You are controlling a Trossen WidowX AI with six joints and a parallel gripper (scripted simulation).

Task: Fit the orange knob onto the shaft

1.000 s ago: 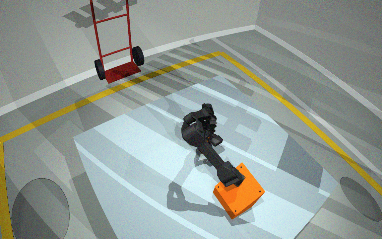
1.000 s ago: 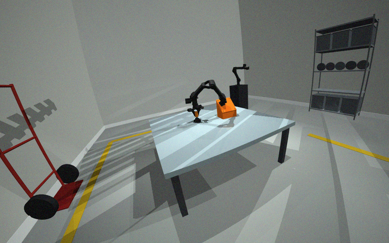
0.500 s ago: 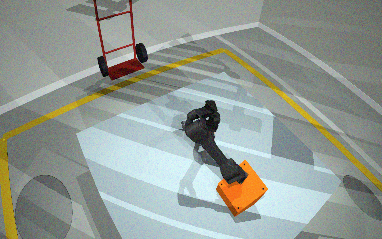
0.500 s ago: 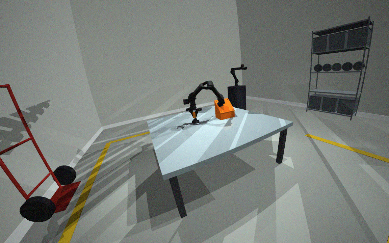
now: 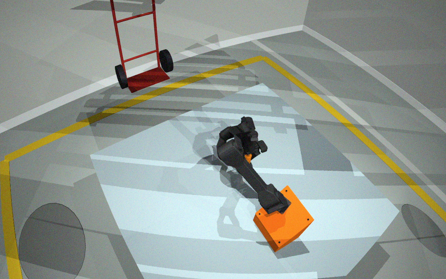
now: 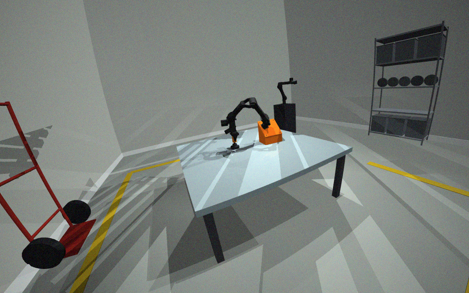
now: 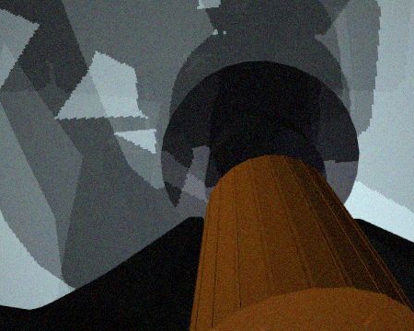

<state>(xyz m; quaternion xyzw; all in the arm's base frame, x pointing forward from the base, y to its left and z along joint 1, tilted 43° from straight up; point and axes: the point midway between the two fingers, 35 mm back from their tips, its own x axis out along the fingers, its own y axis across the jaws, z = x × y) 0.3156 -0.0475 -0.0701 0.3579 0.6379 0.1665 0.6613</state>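
Now: the orange knob 2 cm above my gripper tip. From my gripper tip the other things lie so: round dark pedestal (4 cm below).
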